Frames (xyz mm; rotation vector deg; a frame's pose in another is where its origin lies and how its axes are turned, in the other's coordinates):
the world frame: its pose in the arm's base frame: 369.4 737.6 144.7 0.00 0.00 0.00
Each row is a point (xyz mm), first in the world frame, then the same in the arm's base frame.
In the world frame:
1: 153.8 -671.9 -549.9
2: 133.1 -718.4 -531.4
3: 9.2 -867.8 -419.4
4: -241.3 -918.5 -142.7
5: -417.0 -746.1 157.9
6: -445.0 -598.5 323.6
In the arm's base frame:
1: 523.2 65.7 -405.2
2: 502.5 19.2 -386.7
3: 378.6 -130.2 -274.7
4: 128.1 -180.9 2.0
5: -47.6 -8.5 302.6
6: -75.6 139.1 468.3

